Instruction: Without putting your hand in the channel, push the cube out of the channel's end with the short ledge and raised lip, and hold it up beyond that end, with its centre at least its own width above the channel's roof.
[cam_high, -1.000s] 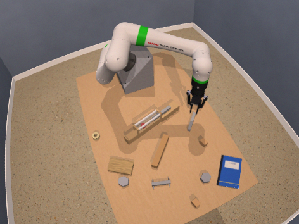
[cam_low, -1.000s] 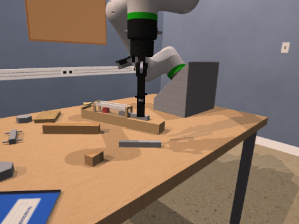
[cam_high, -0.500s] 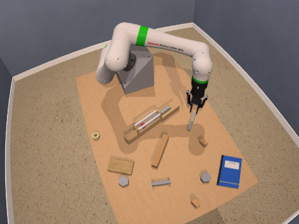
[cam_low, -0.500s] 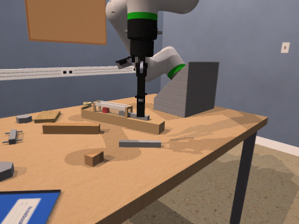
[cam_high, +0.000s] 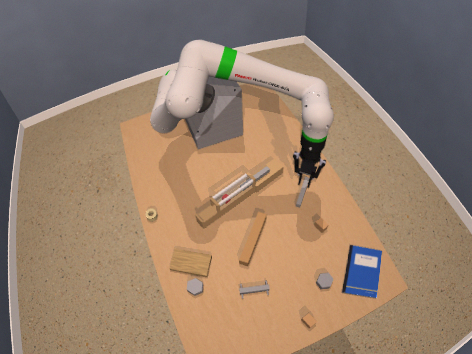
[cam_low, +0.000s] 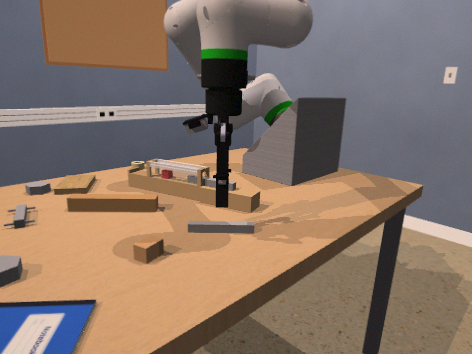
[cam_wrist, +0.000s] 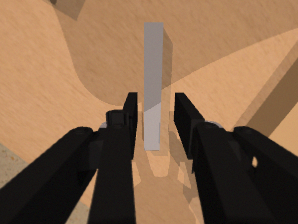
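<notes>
Now: the grey rod 90 mm below my hand. Round my hand: channel (290 mm to the right, 70 mm behind, 40 mm below); then red cube (320 mm to the right, 60 mm behind, 40 mm below); then long wooden block (280 mm to the right, 130 mm ahead, 80 mm below).
</notes>
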